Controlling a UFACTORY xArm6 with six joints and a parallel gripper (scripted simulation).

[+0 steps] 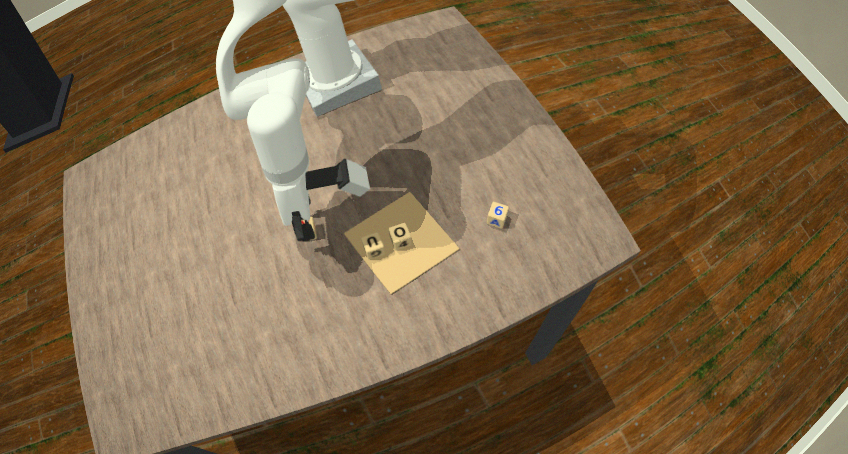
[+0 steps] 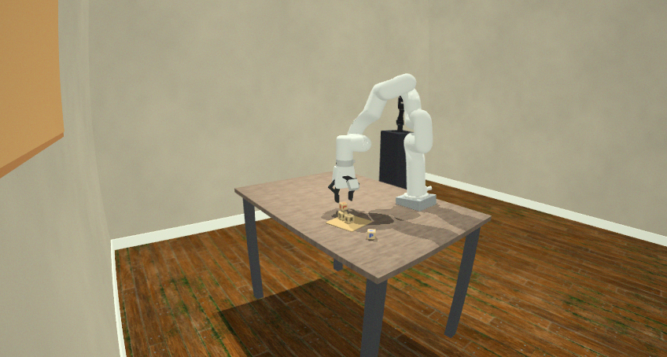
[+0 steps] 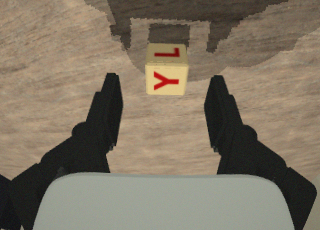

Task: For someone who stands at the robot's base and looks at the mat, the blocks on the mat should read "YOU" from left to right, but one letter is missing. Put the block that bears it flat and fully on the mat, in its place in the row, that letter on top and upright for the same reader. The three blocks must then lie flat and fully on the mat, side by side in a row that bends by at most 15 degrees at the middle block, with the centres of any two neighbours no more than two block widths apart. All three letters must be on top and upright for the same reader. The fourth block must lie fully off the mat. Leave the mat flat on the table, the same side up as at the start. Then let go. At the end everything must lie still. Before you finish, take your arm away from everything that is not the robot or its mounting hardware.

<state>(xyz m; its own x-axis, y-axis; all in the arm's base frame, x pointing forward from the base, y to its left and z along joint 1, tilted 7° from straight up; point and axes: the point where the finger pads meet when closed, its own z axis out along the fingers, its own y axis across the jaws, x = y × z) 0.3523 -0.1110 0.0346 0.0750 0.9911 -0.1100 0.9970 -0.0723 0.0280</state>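
My gripper is now 4 cm above the letter block. Also, from my hand: tan mat (15 cm to the left, 6 cm ahead, 5 cm below).
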